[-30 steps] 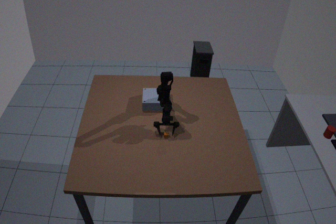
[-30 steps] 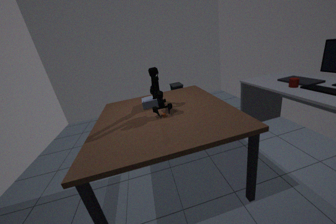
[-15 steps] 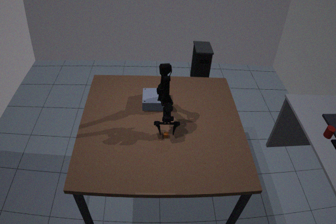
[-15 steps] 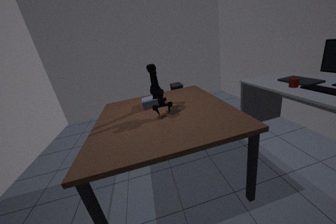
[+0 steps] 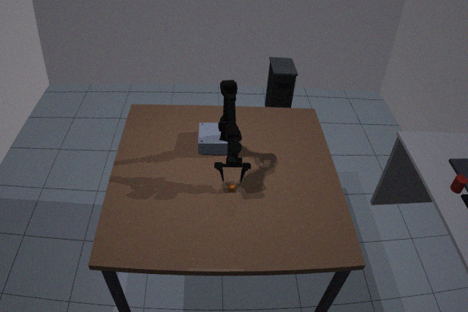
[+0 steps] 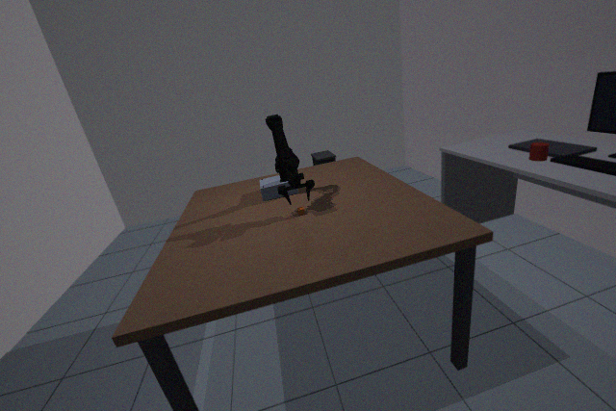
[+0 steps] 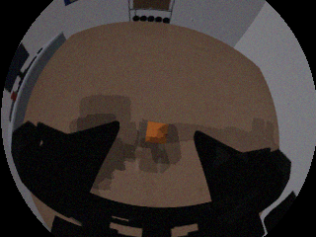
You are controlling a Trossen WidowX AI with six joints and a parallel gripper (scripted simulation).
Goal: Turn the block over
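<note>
Now: gripper tip 50 mm above the small orange block and 10 mm past it.
</note>
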